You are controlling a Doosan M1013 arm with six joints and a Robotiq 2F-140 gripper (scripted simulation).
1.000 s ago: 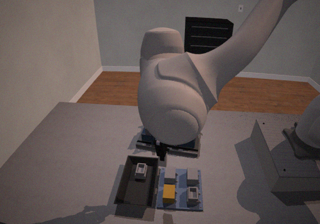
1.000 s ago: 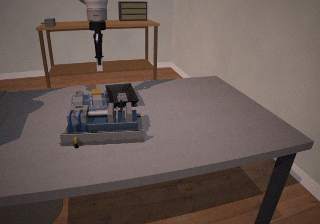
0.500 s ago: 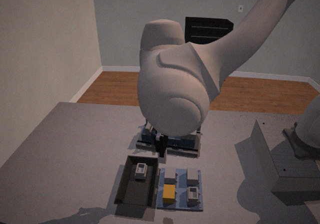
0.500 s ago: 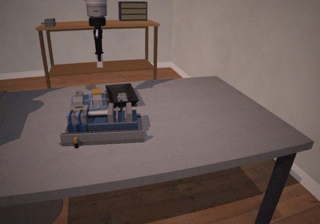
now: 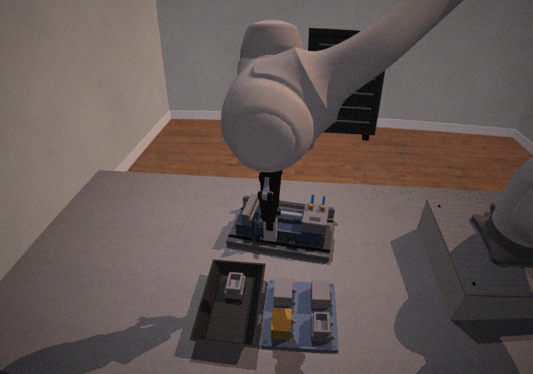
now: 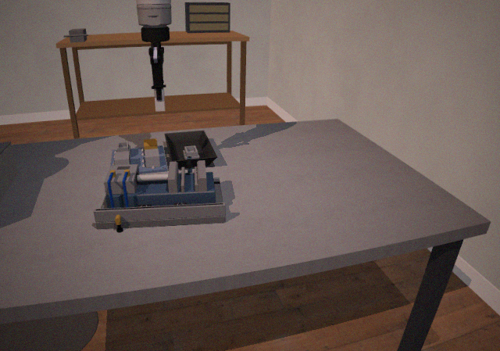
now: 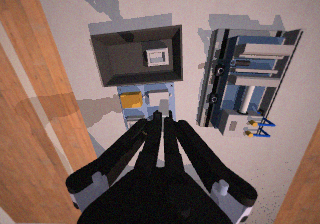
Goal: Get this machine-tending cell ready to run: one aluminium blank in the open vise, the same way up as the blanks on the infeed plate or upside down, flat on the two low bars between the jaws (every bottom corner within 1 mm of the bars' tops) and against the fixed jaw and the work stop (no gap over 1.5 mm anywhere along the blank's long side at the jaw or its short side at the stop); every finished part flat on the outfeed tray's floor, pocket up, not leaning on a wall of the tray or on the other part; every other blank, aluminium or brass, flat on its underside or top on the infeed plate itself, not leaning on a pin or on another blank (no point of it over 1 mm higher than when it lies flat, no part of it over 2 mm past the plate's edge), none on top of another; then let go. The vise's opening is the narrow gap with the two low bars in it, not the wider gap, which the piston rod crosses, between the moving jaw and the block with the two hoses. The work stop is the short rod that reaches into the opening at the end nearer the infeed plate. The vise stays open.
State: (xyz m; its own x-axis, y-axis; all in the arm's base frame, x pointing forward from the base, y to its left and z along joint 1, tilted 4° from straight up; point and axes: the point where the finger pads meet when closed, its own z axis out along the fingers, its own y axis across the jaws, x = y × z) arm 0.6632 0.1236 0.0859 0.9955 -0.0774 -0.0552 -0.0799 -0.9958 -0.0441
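My gripper is now 21 cm above the infeed plate, 8 cm past it and 6 cm to the right of it. From my hand the other things lie so: blue vise 22 cm to the right, 18 cm below, 1 cm behind; brass blank 19 cm below, 11 cm to the left, 4 cm behind; aluminium blank 19 cm below, 4 cm behind, 2 cm to the left.
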